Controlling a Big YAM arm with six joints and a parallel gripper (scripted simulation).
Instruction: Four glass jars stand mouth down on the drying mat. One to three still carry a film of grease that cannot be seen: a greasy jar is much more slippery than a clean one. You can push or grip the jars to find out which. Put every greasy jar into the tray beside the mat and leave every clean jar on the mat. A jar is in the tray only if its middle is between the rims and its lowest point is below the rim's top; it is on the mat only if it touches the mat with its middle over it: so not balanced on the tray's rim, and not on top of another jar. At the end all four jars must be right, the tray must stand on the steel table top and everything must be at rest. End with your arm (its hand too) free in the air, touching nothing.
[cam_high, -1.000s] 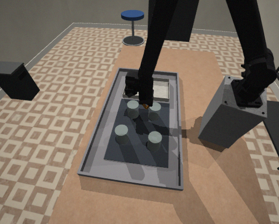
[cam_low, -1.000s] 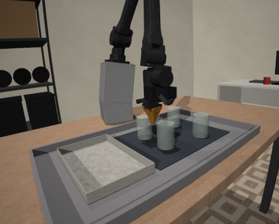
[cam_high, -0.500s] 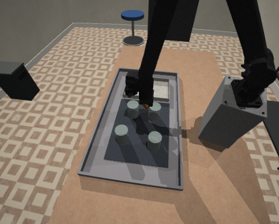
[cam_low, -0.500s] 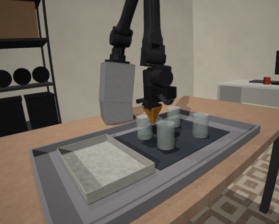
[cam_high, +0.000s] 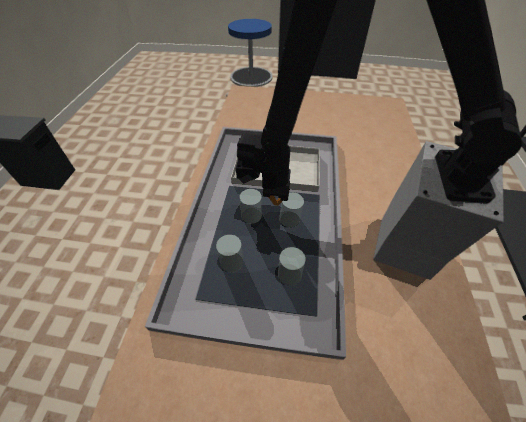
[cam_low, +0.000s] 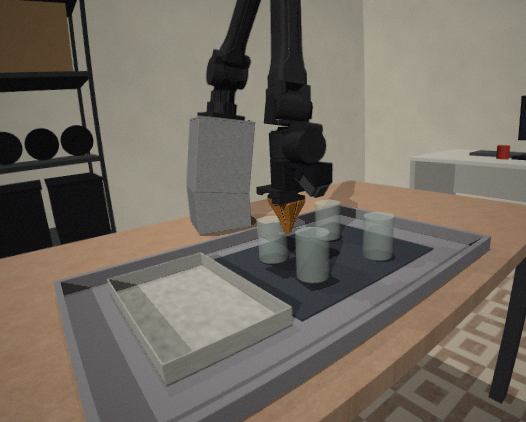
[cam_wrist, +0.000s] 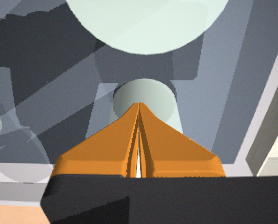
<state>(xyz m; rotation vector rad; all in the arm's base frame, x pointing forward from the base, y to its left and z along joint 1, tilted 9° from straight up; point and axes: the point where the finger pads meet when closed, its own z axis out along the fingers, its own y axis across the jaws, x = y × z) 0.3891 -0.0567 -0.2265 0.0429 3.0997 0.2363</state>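
My hand is 80 mm above the rimmed steel table top, 30 mm to the left of it and 30 mm short of it. From my hand the other things lie so: pale tray: 240 mm to the right, 70 mm below, 10 mm ahead; dark drying mat: 80 mm to the left, 80 mm below, 20 mm ahead.
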